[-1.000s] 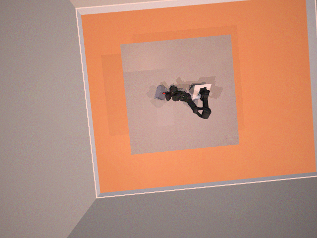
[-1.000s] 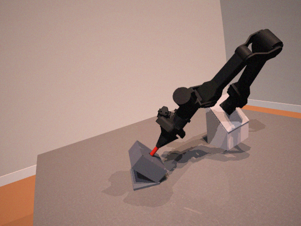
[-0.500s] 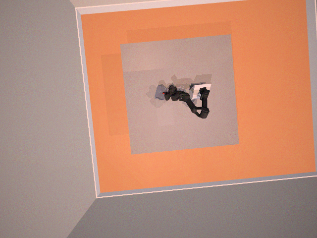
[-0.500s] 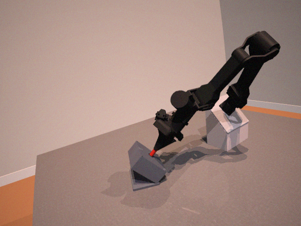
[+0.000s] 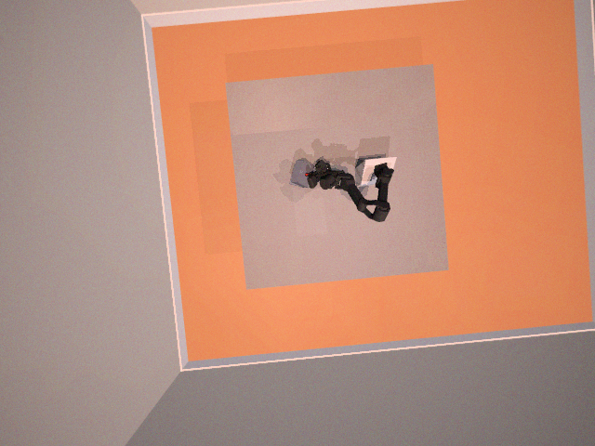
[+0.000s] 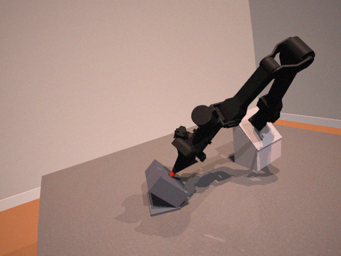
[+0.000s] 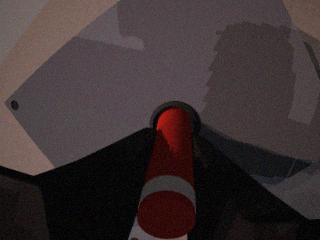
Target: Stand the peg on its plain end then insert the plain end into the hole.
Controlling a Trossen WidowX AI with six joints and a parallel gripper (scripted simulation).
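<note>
Right now the red peg is 1 cm behind my gripper tip, 1 cm to the left of it and 1 cm above it. From my gripper tip the other things lie so: sloped grey panel 3 cm ahead, 2 cm to the right, 3 cm below; base plate 5 cm ahead, 3 cm to the right, 9 cm below.
</note>
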